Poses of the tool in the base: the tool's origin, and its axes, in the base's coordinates. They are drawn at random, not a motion.
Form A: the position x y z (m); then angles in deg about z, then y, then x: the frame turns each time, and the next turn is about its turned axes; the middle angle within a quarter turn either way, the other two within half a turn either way.
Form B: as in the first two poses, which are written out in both.
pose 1, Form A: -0.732 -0.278 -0.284 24.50 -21.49 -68.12
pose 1, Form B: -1.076 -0.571 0.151 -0.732 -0.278 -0.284
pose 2, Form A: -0.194 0.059 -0.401 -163.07 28.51 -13.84
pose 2, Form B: 0.638 0.430 -2.690 -0.194 0.059 -0.401
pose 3, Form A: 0.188 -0.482 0.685 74.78 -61.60 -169.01
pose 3, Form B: -1.663 -1.429 -0.909 0.188 -0.482 0.685
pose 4, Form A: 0.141 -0.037 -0.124 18.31 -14.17 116.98
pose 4, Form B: 2.049 0.172 0.452 0.141 -0.037 -0.124
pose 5, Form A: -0.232 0.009 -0.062 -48.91 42.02 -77.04
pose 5, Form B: -0.900 1.081 -0.216 -0.232 0.009 -0.062
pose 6, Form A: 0.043 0.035 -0.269 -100.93 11.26 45.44
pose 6, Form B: 0.743 -0.564 -1.729 0.043 0.035 -0.269
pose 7, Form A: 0.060 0.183 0.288 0.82 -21.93 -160.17
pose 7, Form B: -2.746 -0.113 -0.529 0.060 0.183 0.288
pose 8, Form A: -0.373 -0.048 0.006 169.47 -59.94 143.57
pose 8, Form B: -0.572 -1.993 -0.775 -0.373 -0.048 0.006
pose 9, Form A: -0.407 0.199 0.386 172.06 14.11 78.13
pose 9, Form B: -0.151 1.831 2.217 -0.407 0.199 0.386
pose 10, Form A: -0.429 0.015 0.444 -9.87 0.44 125.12
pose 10, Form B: 2.178 -0.184 -0.106 -0.429 0.015 0.444
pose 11, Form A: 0.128 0.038 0.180 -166.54 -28.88 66.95
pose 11, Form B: -0.396 -1.525 -2.161 0.128 0.038 0.180
